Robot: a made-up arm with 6 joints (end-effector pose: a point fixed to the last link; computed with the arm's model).
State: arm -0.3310 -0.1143 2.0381 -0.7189 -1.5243 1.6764
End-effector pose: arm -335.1 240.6 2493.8 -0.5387 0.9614 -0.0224
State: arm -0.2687 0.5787 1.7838 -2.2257 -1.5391 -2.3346
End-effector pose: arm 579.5 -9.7 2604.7 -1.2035 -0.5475 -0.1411
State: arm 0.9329 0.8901 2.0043 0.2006 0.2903 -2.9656
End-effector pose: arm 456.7 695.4 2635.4 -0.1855 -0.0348 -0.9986
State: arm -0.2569 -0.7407 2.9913 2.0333 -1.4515 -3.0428
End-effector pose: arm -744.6 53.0 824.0 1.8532 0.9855 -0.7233
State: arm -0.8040 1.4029 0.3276 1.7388 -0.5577 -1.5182
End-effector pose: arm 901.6 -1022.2 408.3 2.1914 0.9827 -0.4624
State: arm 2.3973 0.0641 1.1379 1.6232 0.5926 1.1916
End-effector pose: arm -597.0 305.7 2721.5 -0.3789 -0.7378 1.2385
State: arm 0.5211 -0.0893 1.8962 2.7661 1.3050 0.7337
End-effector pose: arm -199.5 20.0 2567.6 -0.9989 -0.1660 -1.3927
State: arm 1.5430 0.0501 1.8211 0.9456 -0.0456 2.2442
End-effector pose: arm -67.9 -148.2 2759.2 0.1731 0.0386 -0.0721
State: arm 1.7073 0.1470 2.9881 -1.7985 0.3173 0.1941
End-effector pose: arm 190.2 -772.6 1878.2 0.6306 1.1138 -1.0228
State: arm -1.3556 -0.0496 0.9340 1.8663 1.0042 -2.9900
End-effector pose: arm 337.6 -659.6 2609.5 1.2862 0.5360 1.4241
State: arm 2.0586 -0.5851 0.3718 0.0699 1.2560 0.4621
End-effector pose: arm -130.6 234.7 2653.0 0.3725 -0.9165 2.9637
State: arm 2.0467 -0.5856 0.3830 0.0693 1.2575 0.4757
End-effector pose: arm -122.0 224.9 2655.3 0.3803 -0.9260 2.9343
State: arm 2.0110 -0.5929 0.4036 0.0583 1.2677 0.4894
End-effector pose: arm -98.0 200.2 2658.0 0.4027 -0.9617 2.8770
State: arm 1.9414 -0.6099 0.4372 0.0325 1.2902 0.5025
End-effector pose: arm -56.9 151.0 2659.2 0.4405 -1.0351 2.7803
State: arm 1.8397 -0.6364 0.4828 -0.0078 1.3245 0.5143
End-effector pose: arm -10.1 73.4 2654.7 0.4828 -1.1459 2.6466
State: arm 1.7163 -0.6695 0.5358 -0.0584 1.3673 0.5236
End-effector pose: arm 24.3 -27.2 2640.6 0.5143 -1.2843 2.4896
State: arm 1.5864 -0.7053 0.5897 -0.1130 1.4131 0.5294
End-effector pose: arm 33.3 -135.7 2616.1 0.5245 -1.4330 2.3294
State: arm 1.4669 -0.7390 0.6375 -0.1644 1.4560 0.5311
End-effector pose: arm 17.6 -232.3 2585.7 0.5136 -1.5715 2.1878
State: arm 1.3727 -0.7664 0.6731 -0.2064 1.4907 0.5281
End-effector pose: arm -9.8 -302.8 2556.9 0.4908 -1.6821 2.0826
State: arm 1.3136 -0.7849 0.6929 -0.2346 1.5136 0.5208
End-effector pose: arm -32.8 -343.0 2536.7 0.4687 -1.7538 2.0224
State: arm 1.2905 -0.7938 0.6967 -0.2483 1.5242 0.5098
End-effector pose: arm -41.9 -356.4 2528.4 0.4554 -1.7857 2.0063
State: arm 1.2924 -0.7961 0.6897 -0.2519 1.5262 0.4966
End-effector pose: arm -39.3 -352.7 2529.0 0.4507 -1.7903 2.0200
